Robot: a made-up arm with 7 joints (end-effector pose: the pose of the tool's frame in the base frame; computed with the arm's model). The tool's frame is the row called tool.
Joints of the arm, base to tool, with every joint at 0 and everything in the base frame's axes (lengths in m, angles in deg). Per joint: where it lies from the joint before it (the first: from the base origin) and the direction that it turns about. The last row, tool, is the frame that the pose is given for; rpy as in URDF.
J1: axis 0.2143 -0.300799 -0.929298 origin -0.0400 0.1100 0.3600
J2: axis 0 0 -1 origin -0.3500 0.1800 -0.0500
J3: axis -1 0 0 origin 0.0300 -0.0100 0.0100
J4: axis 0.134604 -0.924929 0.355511 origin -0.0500 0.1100 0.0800
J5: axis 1 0 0 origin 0.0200 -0.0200 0.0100
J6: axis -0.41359 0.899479 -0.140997 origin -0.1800 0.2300 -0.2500
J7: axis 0 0 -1 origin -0.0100 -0.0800 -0.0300
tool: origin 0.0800 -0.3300 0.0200 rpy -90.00 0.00 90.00
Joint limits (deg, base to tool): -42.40..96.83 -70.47..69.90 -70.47..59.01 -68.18..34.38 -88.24..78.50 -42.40..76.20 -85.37..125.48
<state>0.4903 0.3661 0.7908 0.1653 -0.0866 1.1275 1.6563</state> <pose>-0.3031 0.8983 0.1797 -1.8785 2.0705 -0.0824</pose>
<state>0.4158 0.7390 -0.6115 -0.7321 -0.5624 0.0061 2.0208</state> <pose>-0.4556 0.9932 0.5795 -0.9358 1.4513 -0.4579</pose>
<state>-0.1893 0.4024 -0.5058 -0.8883 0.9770 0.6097 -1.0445</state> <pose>-0.3559 0.6143 0.3260 0.5329 -1.5067 0.2708</pose>
Working (the frame after each row of the table, in the pose's form):
after J1: -0.0400 0.1100 0.3600 -0.0406 0.0569 0.1759
after J2: -0.4184 0.2240 0.3248 -0.0512 0.0477 -0.2263
after J3: -0.3909 0.2080 0.3341 0.4524 -0.0105 -0.2330
after J4: -0.4202 0.2808 0.4559 0.4028 0.8796 -0.3414
after J5: -0.4106 0.2561 0.4418 1.3005 0.6624 -0.7674
after J6: -0.3332 0.5472 0.6807 1.2568 1.2196 -0.3710
after J7: -0.4144 0.5413 0.6530 1.6995 0.4305 0.3947

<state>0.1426 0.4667 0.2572 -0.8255 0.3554 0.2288 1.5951</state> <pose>-0.4699 0.9270 0.5140 -1.0678 1.4523 -0.1623</pose>
Working (the frame after each row of the table, in the pose's form):
after J1: -0.0400 0.1100 0.3600 0.0306 -0.0429 -0.1325
after J2: -0.3607 0.3362 0.3018 0.0402 -0.0352 -0.5991
after J3: -0.3420 0.3107 0.3120 -0.2092 0.0420 -0.5998
after J4: -0.3142 0.4421 0.3663 -0.0833 0.7948 -0.9442
after J5: -0.3150 0.4124 0.3699 0.2258 0.6168 -1.0721
after J6: -0.2641 0.7716 0.2429 0.2462 0.8565 -1.0554
after J7: -0.3484 0.7550 0.2470 -0.5715 1.0038 -2.5057

